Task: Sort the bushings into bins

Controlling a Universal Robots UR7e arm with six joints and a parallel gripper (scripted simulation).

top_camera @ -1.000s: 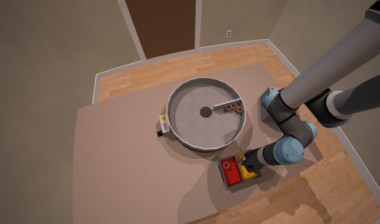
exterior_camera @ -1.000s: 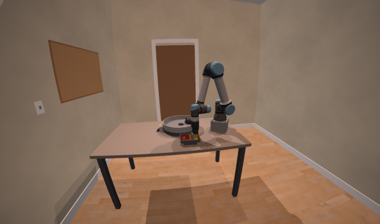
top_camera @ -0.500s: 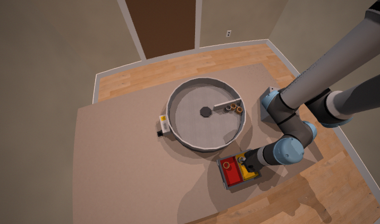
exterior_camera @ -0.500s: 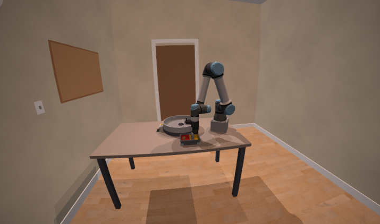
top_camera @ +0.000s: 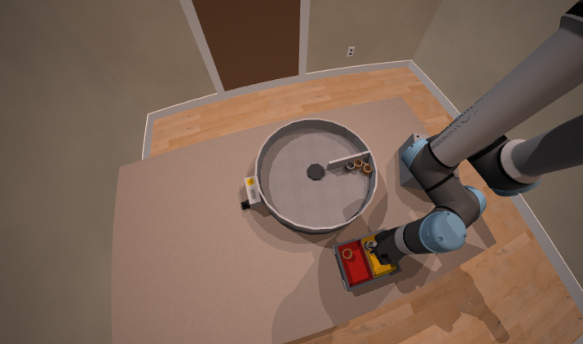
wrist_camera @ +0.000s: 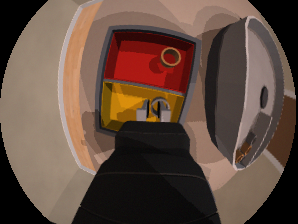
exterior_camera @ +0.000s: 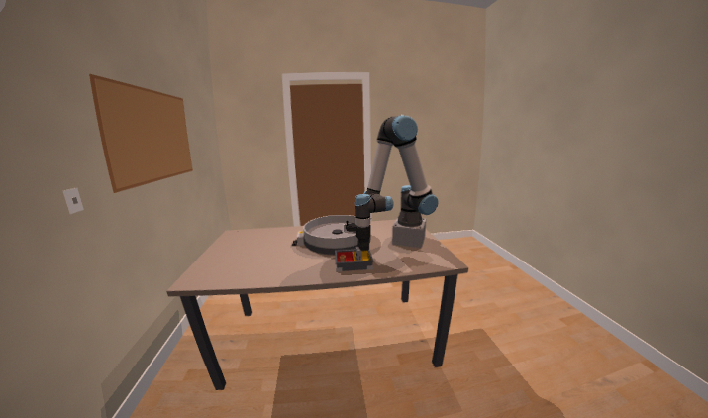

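Right now my hand is 3 cm short of the red bin and 2 cm to the right of it. Round my hand: turntable: 31 cm to the right, 10 cm ahead, 2 cm above.
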